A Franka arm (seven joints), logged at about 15 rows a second.
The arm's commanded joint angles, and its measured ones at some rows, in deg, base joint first. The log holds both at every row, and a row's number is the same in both.
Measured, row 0:
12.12, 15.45, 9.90, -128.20, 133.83, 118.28, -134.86
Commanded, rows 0 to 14:
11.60, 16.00, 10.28, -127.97, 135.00, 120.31, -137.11
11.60, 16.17, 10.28, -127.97, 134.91, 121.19, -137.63
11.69, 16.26, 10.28, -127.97, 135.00, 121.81, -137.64
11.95, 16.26, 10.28, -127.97, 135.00, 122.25, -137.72
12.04, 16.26, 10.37, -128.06, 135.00, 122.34, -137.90
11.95, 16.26, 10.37, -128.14, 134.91, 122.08, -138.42
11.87, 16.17, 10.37, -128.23, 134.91, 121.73, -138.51
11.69, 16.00, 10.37, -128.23, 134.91, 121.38, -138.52
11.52, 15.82, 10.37, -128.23, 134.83, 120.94, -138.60
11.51, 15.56, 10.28, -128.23, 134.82, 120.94, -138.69
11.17, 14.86, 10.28, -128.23, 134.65, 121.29, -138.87
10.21, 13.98, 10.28, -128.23, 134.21, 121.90, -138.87
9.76, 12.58, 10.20, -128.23, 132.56, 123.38, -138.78
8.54, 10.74, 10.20, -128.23, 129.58, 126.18, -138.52
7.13, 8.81, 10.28, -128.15, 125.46, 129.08, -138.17
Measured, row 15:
9.80, 13.39, 9.81, -127.44, 130.60, 124.66, -138.25
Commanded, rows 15 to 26:
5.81, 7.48, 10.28, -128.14, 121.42, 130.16, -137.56
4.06, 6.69, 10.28, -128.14, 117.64, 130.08, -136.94
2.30, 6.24, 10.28, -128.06, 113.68, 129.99, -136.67
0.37, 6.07, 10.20, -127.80, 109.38, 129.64, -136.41
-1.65, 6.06, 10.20, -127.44, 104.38, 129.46, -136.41
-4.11, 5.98, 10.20, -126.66, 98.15, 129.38, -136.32
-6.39, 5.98, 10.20, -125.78, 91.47, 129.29, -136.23
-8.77, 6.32, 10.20, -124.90, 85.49, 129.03, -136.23
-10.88, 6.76, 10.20, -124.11, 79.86, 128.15, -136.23
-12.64, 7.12, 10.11, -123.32, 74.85, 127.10, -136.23
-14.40, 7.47, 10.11, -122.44, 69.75, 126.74, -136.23
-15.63, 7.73, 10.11, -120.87, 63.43, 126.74, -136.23
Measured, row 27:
-13.06, 6.32, 9.45, -124.06, 72.60, 127.73, -136.80
